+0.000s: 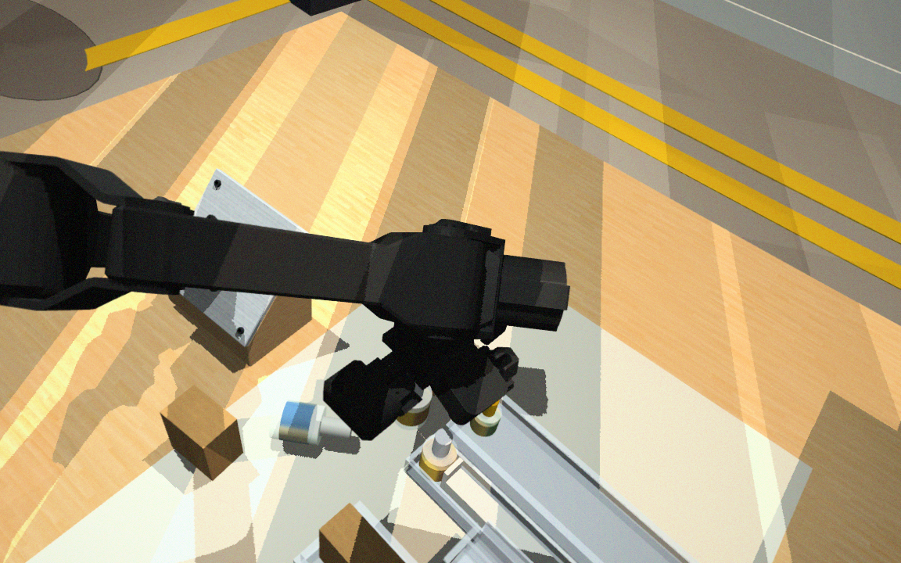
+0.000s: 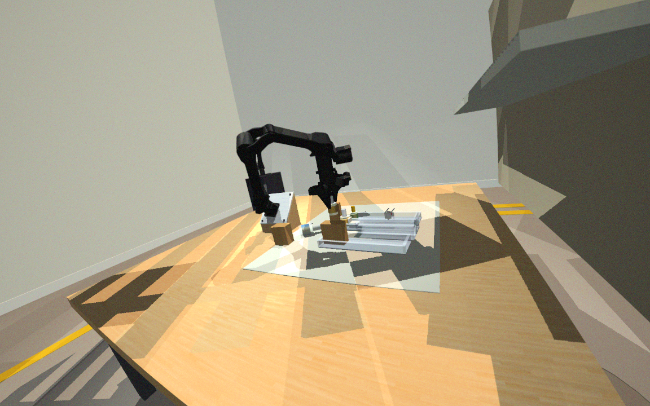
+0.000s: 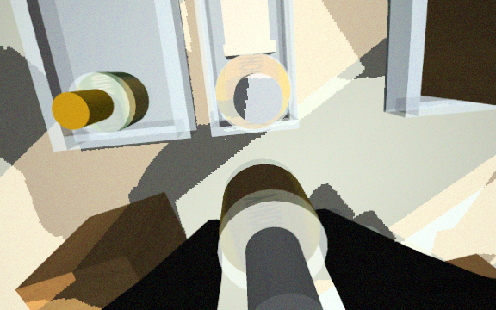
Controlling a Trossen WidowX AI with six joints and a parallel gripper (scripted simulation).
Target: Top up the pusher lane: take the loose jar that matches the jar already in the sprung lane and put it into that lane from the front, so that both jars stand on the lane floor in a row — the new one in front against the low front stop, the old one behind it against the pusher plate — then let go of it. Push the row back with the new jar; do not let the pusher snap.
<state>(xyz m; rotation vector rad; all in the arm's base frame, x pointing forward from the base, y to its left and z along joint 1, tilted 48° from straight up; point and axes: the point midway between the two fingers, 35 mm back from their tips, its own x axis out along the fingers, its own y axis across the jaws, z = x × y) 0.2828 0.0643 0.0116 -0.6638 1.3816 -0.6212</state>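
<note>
My gripper tip is 100 mm short of the pale mat, 10 mm to the left of it and 90 mm above it.
</note>
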